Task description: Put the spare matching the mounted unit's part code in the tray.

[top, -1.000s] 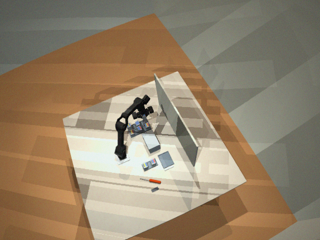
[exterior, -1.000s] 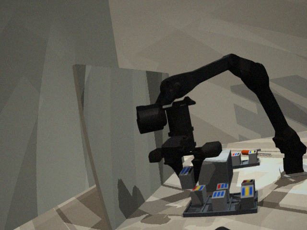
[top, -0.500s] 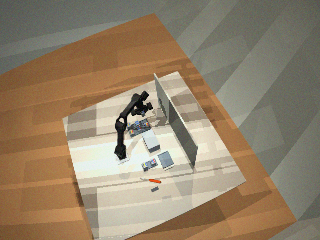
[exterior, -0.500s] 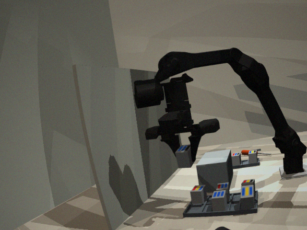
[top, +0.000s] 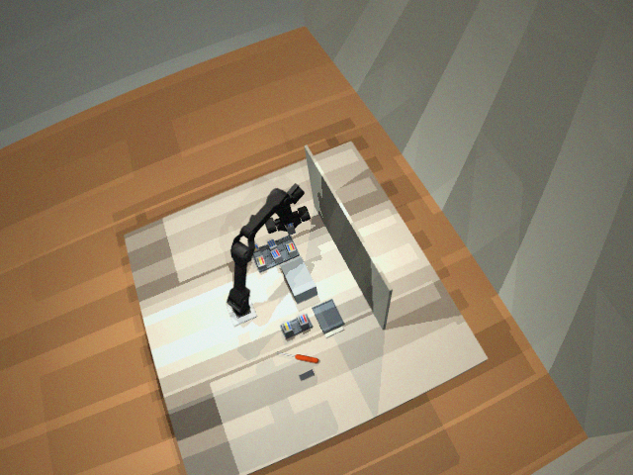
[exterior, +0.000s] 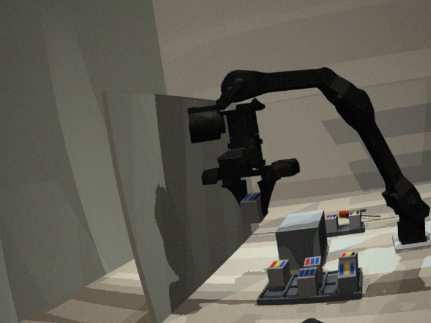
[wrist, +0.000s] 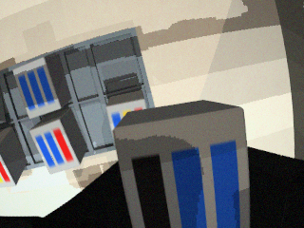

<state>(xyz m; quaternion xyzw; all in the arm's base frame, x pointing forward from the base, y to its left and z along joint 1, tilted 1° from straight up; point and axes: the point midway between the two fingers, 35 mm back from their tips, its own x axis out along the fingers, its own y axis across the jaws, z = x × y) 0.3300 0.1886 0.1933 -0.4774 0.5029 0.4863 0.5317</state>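
The blue-grey tray is 37 cm to the right of my gripper tip, 16 cm below it and 1 cm ahead of it. Round my gripper tip: grey mounted unit: 18 cm to the right, 12 cm below, 5 cm behind; tall grey panel: 18 cm to the right, 18 cm ahead, 6 cm above; rack: 36 cm to the right, 16 cm below, 14 cm behind.
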